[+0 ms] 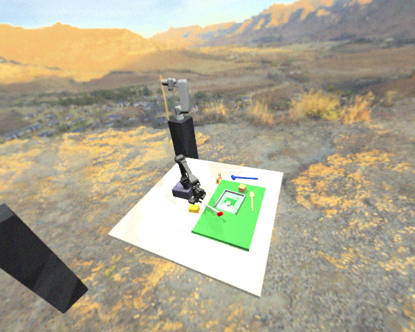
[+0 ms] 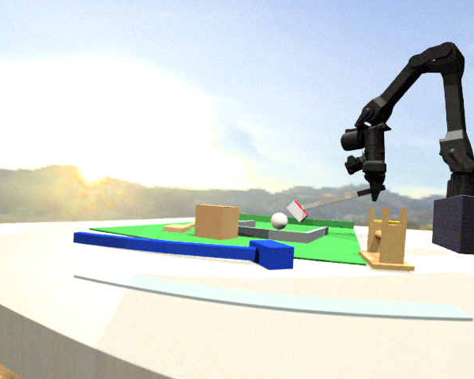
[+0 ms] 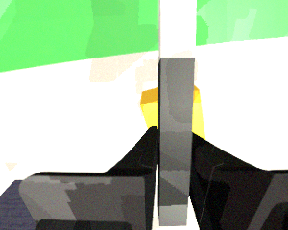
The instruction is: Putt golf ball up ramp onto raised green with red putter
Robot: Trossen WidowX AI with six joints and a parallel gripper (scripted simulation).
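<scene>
Right now my gripper tip is 40 mm past the yellow block, 20 mm to the left of it and 80 mm above it. The rest, counted from my gripper tip: red putter 120 mm ahead, 10 mm to the left, 10 mm below; then white golf ball 210 mm ahead, 180 mm to the left, 70 mm below; then green mat 260 mm ahead, 170 mm to the left, 100 mm below.
</scene>
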